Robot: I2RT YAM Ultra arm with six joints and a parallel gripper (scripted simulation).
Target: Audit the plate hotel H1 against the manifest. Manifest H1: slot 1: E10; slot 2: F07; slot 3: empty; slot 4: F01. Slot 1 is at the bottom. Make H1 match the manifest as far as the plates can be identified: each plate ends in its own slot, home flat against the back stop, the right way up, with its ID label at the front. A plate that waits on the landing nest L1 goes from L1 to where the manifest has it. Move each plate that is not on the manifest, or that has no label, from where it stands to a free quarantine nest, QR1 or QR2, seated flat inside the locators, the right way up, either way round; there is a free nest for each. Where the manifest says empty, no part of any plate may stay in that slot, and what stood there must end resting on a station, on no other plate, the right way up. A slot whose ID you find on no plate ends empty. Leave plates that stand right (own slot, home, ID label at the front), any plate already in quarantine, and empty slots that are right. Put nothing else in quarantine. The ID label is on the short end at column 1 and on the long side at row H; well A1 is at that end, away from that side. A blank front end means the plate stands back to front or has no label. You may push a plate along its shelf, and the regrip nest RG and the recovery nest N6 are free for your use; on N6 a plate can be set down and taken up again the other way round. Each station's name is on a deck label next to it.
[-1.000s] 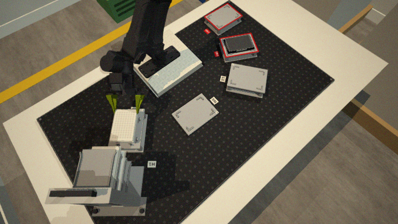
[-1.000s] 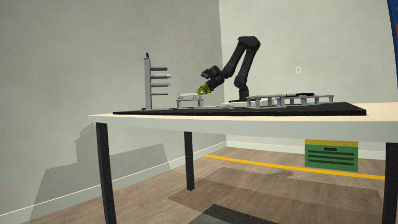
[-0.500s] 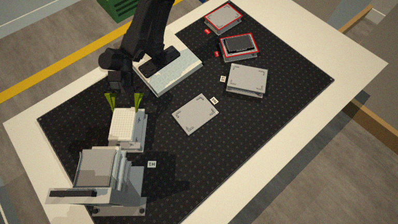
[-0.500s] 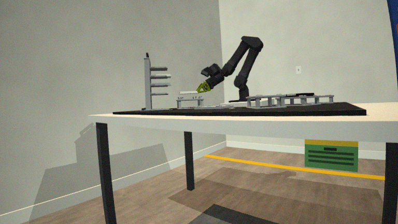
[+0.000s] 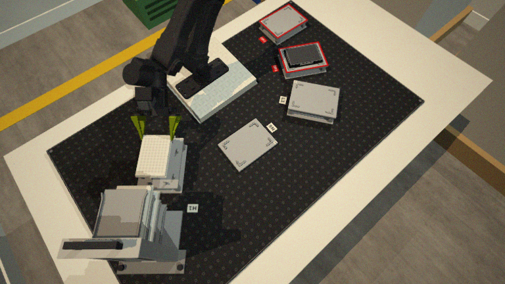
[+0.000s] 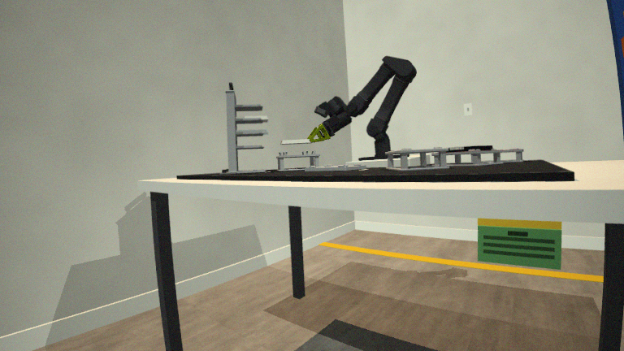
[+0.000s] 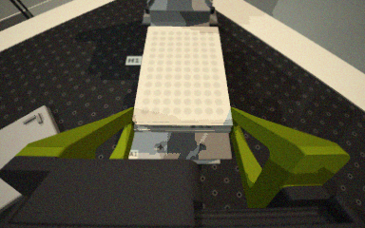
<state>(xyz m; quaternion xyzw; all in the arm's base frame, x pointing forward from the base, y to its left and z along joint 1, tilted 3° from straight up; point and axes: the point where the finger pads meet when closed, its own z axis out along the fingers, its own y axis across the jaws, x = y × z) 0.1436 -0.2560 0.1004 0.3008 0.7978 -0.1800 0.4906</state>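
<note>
The white well plate is 4 cm ahead of my hand and 4 cm to the right of it. From my hand the other things lie so: regrip nest: 4 cm ahead, 3 cm to the right, 6 cm below; then recovery nest N6: 15 cm ahead, 22 cm to the left, 11 cm below; then H1 deck label: 20 cm ahead, 4 cm to the right, 12 cm below.
</note>
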